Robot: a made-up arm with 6 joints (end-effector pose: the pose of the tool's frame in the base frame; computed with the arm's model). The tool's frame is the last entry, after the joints.
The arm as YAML. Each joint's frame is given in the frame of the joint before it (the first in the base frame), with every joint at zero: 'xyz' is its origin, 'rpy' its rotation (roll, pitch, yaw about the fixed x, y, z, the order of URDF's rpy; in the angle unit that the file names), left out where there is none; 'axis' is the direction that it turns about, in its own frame. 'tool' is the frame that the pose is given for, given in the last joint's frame.
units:
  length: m
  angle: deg
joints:
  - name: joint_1
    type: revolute
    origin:
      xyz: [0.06, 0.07, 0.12]
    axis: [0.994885, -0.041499, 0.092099]
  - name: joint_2
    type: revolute
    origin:
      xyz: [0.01, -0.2, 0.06]
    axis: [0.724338, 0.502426, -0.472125]
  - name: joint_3
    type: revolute
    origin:
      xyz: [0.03, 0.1, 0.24]
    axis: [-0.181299, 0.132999, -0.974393]
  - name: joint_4
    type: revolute
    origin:
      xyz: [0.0, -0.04, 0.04]
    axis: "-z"
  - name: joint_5
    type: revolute
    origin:
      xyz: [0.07, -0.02, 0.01]
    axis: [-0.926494, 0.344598, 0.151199]
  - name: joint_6
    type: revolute
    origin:
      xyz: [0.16, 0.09, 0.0]
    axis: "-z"
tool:
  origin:
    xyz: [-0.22, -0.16, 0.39]
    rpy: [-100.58, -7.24, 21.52]
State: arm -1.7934 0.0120 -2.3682 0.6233 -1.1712 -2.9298
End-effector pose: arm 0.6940 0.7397 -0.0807 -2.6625 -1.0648 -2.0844
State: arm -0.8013 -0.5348 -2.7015 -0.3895 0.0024 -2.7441
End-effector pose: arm -0.3936 0.5114 0.7312 -2.6272 0.0693 0.0784
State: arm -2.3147 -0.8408 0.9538 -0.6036 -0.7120 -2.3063
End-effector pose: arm 0.2472 0.6286 -0.4696 0.4394 0.0785 -2.7052
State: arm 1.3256 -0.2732 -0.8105 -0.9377 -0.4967 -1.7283
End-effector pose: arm 0.1952 -0.5187 0.6495 -2.8819 0.7150 -2.3825
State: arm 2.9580 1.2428 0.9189 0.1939 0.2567 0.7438
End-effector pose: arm 0.6269 0.6304 -0.1965 0.0984 -0.3463 2.1420
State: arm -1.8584 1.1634 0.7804 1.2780 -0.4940 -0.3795
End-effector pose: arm 0.2971 0.8185 0.4402 -0.5248 -1.2427 2.8956
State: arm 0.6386 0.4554 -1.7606 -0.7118 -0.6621 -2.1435
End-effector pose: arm 0.3407 -0.5430 0.8172 -2.4445 1.0472 -1.3995
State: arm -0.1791 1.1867 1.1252 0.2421 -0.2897 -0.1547
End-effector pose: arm 0.1982 -0.5187 0.7710 -2.0259 0.5703 -1.5341
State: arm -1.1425 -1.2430 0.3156 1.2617 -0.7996 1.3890
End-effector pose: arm -0.4597 0.4832 -0.0097 0.4682 -1.1141 -2.2982
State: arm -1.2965 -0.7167 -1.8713 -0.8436 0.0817 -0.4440
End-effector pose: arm -0.1091 0.7345 0.0577 -0.3211 -0.6786 -3.0060
